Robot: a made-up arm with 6 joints.
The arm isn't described. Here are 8 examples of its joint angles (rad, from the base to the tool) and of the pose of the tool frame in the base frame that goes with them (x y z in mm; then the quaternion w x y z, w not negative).
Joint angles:
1: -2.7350 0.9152 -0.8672 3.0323 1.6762 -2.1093
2: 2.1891 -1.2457 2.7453 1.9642 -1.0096 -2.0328
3: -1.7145 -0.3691 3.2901 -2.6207 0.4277 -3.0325
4: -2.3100 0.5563 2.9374 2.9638 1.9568 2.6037
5: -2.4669 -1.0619 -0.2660 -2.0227 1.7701 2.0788
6: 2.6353 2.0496 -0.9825 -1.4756 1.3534 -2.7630
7: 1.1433 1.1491 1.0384 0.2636 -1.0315 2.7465
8: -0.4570 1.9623 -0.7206 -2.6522 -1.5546 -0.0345
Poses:
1: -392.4 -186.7 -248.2 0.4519 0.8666 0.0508 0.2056
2: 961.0 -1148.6 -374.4 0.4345 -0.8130 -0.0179 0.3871
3: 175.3 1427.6 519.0 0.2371 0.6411 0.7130 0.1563
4: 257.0 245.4 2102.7 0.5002 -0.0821 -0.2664 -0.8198
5: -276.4 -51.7 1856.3 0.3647 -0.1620 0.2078 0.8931
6: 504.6 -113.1 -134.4 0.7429 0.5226 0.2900 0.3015
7: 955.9 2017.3 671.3 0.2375 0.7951 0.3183 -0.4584
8: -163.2 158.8 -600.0 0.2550 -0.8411 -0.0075 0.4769
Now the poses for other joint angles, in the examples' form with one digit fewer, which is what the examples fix.
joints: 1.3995 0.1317 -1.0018 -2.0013 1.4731 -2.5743
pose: 271 770 140 0.040 0.957 -0.247 -0.149
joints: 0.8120 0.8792 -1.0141 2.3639 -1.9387 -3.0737
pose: 433 314 -224 0.987 -0.143 -0.071 0.035
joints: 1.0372 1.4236 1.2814 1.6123 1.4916 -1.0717
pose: 1011 2006 537 0.289 -0.078 -0.163 0.940
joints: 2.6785 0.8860 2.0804 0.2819 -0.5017 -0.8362
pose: -1099 571 2389 0.165 0.408 0.205 0.874
